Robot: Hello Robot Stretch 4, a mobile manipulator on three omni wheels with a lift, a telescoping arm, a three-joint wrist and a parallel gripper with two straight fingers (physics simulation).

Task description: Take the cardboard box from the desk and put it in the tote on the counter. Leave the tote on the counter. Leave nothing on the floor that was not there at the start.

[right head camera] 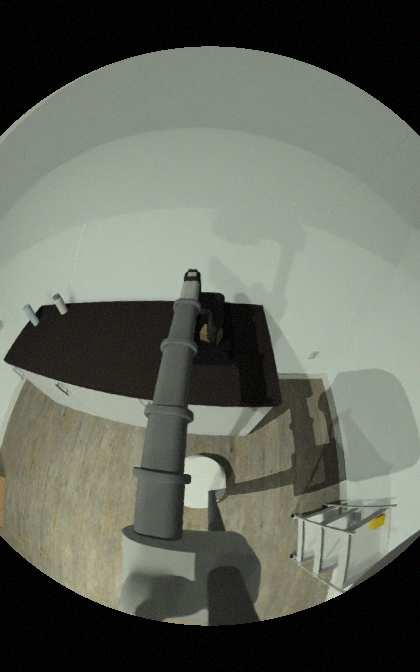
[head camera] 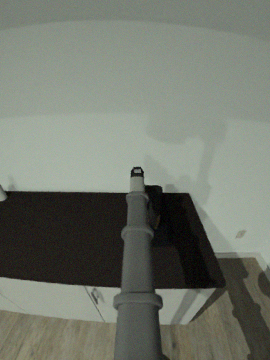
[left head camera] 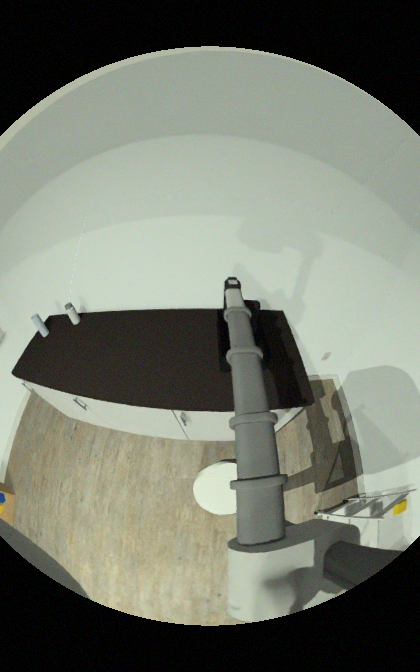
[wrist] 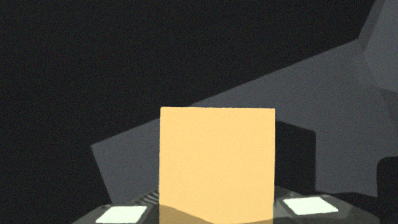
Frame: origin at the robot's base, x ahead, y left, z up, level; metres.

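Seen in the pictures: gripper, between the fingertips: [head camera: 153, 224] [wrist: 212, 197].
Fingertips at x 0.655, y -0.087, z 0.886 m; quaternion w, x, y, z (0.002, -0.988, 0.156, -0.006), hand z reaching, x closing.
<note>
Offsets run from my fingertips to a thing's top centre. Level surfaces: height alone.
The cardboard box {dx +0.007, dy +0.018, dz +0.052 m} [wrist: 217, 162] [right head camera: 211, 333] is a plain tan block at the bottom middle of the wrist view, between the two fingers. My gripper [wrist: 212, 197] is shut on it. The dark tote {dx +0.010, dy +0.030, dz +0.097 m} [wrist: 330, 100] [right head camera: 212, 356] [left head camera: 224, 350] stands on the right part of the dark counter {dz -0.003 m} [head camera: 65, 235] [left head camera: 150, 360] [right head camera: 110, 345]. In the wrist view its dark inside surfaces fill the picture behind the box. In the right head view the box shows over the tote, partly behind the wrist. How far the box is above the tote's bottom cannot be told.
Two small cylinders [left head camera: 40, 325] [left head camera: 72, 314] stand at the counter's back left. A round white stool or table [left head camera: 216, 487] [right head camera: 205, 481] stands on the floor before the counter. A white rack [right head camera: 348, 560] with a yellow item [right head camera: 377, 521] is at the right. A wall runs behind the counter.
</note>
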